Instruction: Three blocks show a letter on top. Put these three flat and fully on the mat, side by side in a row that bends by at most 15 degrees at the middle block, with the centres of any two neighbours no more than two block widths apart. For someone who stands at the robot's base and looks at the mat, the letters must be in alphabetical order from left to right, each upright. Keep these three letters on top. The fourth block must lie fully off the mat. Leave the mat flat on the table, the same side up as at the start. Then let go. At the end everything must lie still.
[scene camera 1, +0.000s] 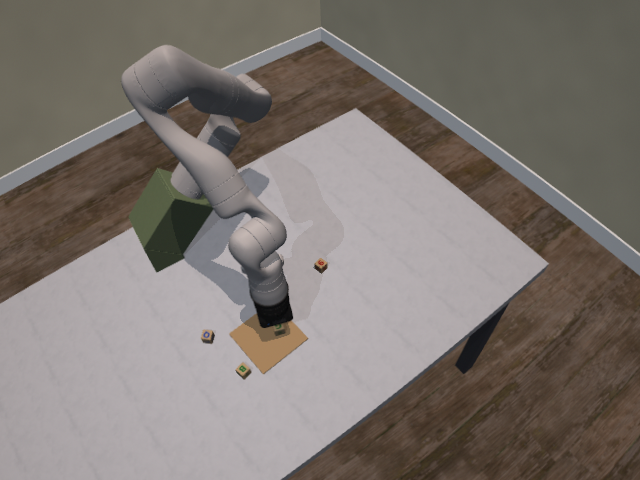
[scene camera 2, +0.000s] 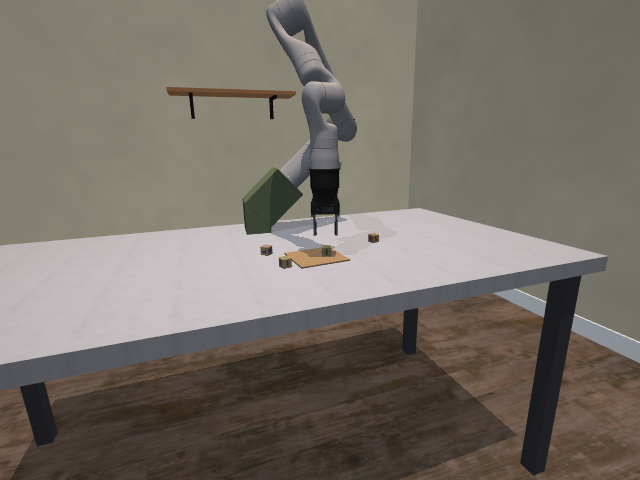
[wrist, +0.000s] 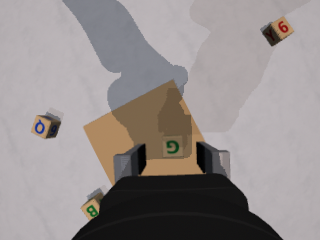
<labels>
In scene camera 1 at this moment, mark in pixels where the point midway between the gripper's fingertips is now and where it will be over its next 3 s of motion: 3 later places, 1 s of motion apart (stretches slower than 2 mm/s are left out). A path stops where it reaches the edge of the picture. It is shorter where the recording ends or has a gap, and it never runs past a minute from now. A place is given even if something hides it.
My gripper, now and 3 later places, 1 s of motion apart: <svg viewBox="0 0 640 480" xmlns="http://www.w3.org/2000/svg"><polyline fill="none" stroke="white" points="275,320 277,324 278,330 275,311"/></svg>
</labels>
